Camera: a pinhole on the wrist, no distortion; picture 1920 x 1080 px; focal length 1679.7 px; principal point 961.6 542.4 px. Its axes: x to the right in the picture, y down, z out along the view. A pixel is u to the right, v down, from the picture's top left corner.
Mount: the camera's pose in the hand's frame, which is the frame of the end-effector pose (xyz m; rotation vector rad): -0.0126 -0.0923 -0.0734 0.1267 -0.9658 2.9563
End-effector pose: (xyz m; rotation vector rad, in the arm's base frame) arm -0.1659 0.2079 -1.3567 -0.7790 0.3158 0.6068
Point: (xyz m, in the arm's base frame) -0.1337 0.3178 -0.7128
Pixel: 1744 110
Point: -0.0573 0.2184 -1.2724
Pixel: outside the picture
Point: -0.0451 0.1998 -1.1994
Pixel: 840 128
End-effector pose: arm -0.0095 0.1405 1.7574 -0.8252 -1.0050 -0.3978
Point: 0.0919 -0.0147 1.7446
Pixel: behind the camera
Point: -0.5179 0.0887 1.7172
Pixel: outside the picture
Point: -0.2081 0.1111 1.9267
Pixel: 700 358
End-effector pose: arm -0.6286 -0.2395 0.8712 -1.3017 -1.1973 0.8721
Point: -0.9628 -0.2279 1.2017
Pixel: 1065 598
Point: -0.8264 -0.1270 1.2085
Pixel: 456 781
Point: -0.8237 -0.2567 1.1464
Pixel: 1088 745
